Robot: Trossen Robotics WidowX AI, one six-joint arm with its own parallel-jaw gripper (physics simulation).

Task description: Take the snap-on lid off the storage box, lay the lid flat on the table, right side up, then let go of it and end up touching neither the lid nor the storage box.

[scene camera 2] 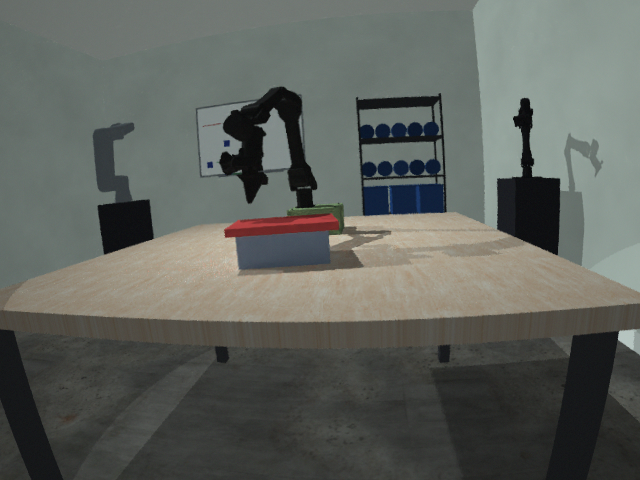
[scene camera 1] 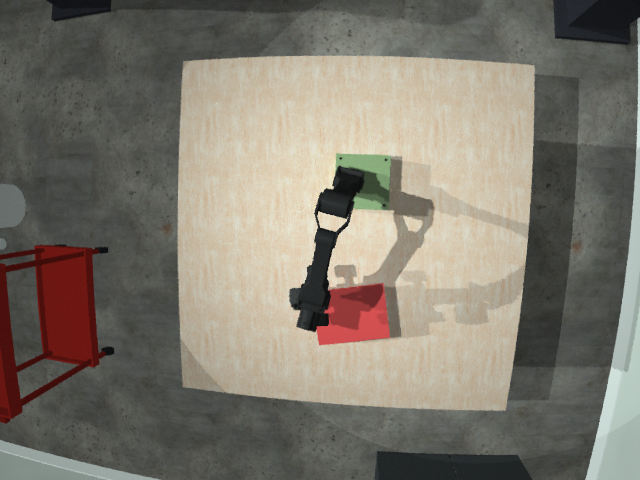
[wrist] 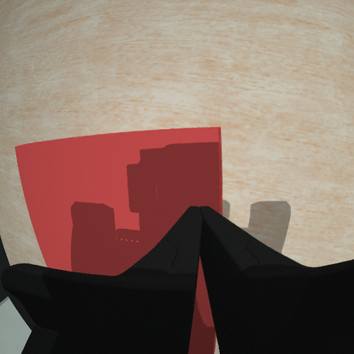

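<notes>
The red lid (scene camera 1: pixel 356 333) (scene camera 2: pixel 284 225) (wrist: pixel 75 175) lies on top of the blue-grey storage box (scene camera 2: pixel 283 250), right side up and covering it; whether it is fully snapped down cannot be told. The box stands on the table toward the front in the scene camera 2 view. My gripper (scene camera 2: pixel 250 200) (wrist: pixel 197 215) is shut with its fingertips together and nothing between them. It hangs above the lid, apart from it. In the wrist view the tips appear over the lid's right-hand edge. In the scene camera 1 view the arm hides the lid's left part and the fingertips.
The arm's green base block (scene camera 1: pixel 376 167) (scene camera 2: pixel 336 219) stands on the wooden table (scene camera 1: pixel 232 155) (scene camera 2: pixel 413 289), behind the box in the scene camera 2 view. A red frame-like stand (scene camera 1: pixel 67 304) is off the table's left side. A shelf rack (scene camera 2: pixel 400 139) stands by the back wall.
</notes>
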